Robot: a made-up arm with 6 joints.
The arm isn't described. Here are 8 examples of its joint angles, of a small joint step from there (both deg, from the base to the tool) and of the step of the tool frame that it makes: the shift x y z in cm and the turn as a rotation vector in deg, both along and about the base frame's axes.
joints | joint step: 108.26 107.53 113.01 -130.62 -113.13 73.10 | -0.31 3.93 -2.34 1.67 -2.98 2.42
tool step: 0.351 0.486 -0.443 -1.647 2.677 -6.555
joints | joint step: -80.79 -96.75 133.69 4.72 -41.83 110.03 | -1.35 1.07 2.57 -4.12 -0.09 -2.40
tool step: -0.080 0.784 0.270 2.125 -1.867 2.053
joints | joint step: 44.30 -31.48 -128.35 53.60 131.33 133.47 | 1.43 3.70 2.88 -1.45 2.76 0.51
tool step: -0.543 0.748 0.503 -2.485 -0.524 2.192
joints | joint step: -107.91 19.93 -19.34 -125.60 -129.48 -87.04 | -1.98 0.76 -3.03 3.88 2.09 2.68
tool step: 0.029 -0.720 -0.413 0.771 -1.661 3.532
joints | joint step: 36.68 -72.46 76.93 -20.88 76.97 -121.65 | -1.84 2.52 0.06 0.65 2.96 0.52
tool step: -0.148 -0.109 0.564 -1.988 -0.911 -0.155
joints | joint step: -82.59 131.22 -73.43 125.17 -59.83 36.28 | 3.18 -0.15 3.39 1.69 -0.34 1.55
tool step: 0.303 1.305 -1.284 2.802 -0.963 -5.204
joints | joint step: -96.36 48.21 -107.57 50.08 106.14 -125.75 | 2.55 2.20 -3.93 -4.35 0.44 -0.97
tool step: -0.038 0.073 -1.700 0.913 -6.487 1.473
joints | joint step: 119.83 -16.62 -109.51 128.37 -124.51 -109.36 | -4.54 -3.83 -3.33 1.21 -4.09 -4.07
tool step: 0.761 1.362 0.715 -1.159 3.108 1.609
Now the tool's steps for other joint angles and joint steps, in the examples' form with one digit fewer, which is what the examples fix.
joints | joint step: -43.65 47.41 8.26 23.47 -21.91 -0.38 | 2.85 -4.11 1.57 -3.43 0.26 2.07
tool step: 0.66 -0.02 1.72 3.31 2.29 -1.03
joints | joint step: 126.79 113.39 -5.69 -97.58 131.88 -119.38 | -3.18 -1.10 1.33 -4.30 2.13 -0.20
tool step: -0.19 2.29 -0.46 -6.33 -0.03 3.71
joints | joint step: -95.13 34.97 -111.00 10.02 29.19 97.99 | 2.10 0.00 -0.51 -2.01 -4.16 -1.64
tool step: 0.14 0.73 0.26 5.15 -0.70 -0.68
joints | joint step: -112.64 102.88 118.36 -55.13 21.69 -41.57 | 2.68 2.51 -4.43 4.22 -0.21 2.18
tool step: 0.11 1.59 -1.24 -2.98 1.10 6.99
